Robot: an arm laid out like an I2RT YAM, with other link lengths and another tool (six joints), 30 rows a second.
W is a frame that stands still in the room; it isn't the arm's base.
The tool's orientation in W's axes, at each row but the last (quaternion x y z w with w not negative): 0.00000, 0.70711, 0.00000, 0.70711; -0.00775, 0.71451, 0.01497, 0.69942; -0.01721, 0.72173, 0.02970, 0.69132; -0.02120, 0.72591, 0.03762, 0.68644; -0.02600, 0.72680, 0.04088, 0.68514; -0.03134, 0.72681, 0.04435, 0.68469; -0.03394, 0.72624, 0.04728, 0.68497; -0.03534, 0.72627, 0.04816, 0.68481; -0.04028, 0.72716, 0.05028, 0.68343; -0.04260, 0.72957, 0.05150, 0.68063
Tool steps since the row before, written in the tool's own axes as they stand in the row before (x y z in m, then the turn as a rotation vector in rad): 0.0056, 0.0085, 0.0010, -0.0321, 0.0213, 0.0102; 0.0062, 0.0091, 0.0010, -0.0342, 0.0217, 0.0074; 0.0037, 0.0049, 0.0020, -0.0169, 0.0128, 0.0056; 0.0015, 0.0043, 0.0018, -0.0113, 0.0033, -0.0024; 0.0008, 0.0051, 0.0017, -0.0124, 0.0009, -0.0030; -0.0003, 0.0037, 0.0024, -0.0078, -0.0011, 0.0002; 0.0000, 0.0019, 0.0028, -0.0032, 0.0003, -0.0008; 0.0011, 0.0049, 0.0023, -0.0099, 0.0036, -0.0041; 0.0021, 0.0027, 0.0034, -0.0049, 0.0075, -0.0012; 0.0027, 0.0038, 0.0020, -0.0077, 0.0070, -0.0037
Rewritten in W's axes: 0.0010, 0.0085, -0.0056, 0.0102, 0.0213, 0.0321; 0.0006, 0.0092, -0.0061, 0.0074, 0.0216, 0.0343; 0.0015, 0.0051, -0.0037, 0.0055, 0.0129, 0.0169; 0.0014, 0.0045, -0.0015, -0.0020, 0.0029, 0.0115; 0.0012, 0.0053, -0.0008, -0.0023, 0.0004, 0.0126; 0.0020, 0.0039, 0.0002, 0.0008, -0.0012, 0.0077; 0.0026, 0.0022, -0.0001, -0.0006, 0.0002, 0.0032; 0.0016, 0.0052, -0.0011, -0.0039, 0.0029, 0.0102; 0.0029, 0.0031, -0.0023, -0.0018, 0.0072, 0.0051; 0.0013, 0.0041, -0.0028, -0.0040, 0.0064, 0.0081
